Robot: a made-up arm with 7 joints. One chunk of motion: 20 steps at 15 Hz.
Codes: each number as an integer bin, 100 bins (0 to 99) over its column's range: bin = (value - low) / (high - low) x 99, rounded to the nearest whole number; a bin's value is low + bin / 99 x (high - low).
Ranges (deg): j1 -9..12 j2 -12..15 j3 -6..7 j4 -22..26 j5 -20..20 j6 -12..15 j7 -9..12
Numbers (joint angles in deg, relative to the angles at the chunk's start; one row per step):
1: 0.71 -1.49 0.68 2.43 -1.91 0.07 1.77
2: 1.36 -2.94 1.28 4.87 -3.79 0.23 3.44
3: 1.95 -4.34 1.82 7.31 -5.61 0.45 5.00
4: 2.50 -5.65 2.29 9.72 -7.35 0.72 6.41
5: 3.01 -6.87 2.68 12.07 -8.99 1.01 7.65
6: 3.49 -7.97 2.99 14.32 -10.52 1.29 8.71
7: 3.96 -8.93 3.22 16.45 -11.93 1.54 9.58
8: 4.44 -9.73 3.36 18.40 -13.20 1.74 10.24
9: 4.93 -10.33 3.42 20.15 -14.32 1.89 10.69
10: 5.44 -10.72 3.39 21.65 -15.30 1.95 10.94
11: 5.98 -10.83 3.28 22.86 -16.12 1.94 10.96
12: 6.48 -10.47 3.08 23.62 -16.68 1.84 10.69
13: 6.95 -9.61 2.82 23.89 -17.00 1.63 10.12
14: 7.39 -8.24 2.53 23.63 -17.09 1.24 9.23
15: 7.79 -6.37 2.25 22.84 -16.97 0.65 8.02
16: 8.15 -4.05 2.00 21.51 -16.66 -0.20 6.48
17: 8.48 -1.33 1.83 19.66 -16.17 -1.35 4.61
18: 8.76 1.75 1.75 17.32 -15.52 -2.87 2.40
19: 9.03 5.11 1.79 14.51 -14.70 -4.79 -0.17
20: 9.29 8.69 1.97 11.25 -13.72 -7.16 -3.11
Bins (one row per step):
1: 46 39 51 50 45 44 51
2: 49 33 55 55 40 45 59
3: 52 28 60 60 36 46 66
4: 54 23 63 65 31 47 73
5: 57 19 66 70 27 48 78
6: 59 15 68 75 23 49 83
7: 61 11 70 79 20 50 88
8: 63 8 71 83 17 50 91
9: 66 6 72 87 14 51 93
10: 68 5 72 90 12 51 94
11: 71 4 71 93 10 51 94
12: 73 6 69 94 8 51 93
13: 75 9 67 95 7 50 90
14: 77 14 65 94 7 49 86
15: 79 21 63 92 7 46 80
16: 81 29 61 90 8 43 73
17: 82 39 60 86 9 39 64
18: 84 50 59 81 11 33 54
19: 85 63 59 75 13 26 42
20: 86 76 61 69 16 18 28

